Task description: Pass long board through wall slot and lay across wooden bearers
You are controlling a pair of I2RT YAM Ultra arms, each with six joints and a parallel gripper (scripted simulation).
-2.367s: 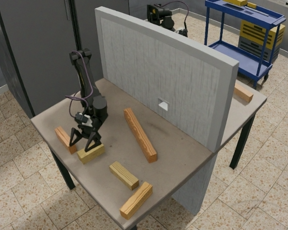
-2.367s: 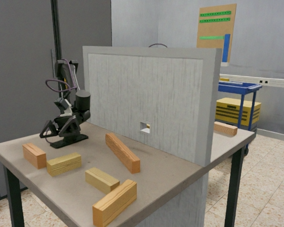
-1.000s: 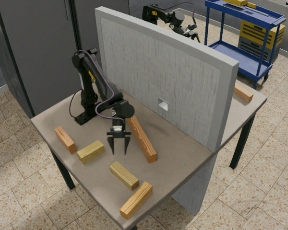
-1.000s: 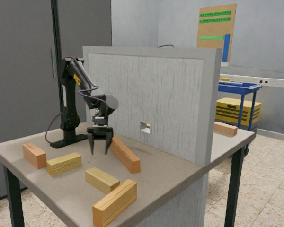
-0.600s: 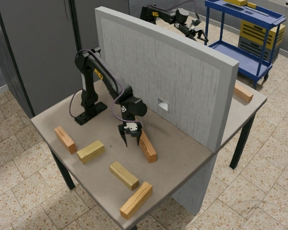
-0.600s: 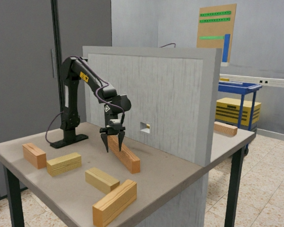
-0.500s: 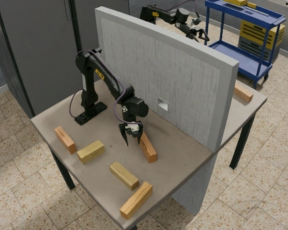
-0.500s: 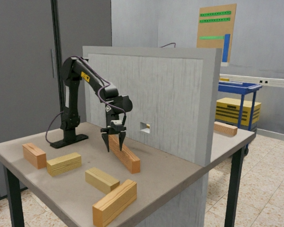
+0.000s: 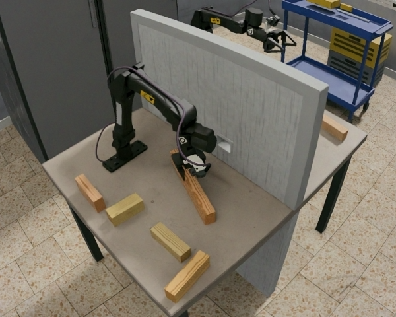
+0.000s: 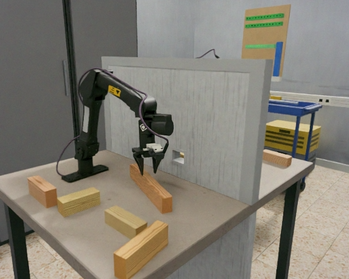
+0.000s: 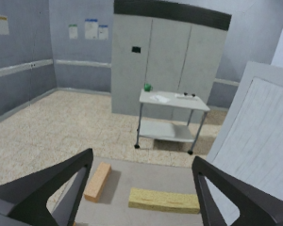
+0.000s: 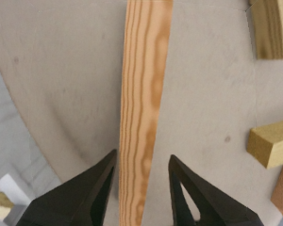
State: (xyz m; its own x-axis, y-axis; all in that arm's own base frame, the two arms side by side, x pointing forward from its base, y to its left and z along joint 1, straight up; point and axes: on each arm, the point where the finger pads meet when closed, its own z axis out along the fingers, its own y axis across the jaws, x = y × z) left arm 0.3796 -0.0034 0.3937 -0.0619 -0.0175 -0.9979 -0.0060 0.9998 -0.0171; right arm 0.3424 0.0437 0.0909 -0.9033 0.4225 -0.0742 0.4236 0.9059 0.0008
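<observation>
The long board lies 6 cm below my right hand, 1 cm to the left of it and 1 cm behind it. Also, from my right hand: yellow bearer: 44 cm to the left, 18 cm ahead, 7 cm below.
</observation>
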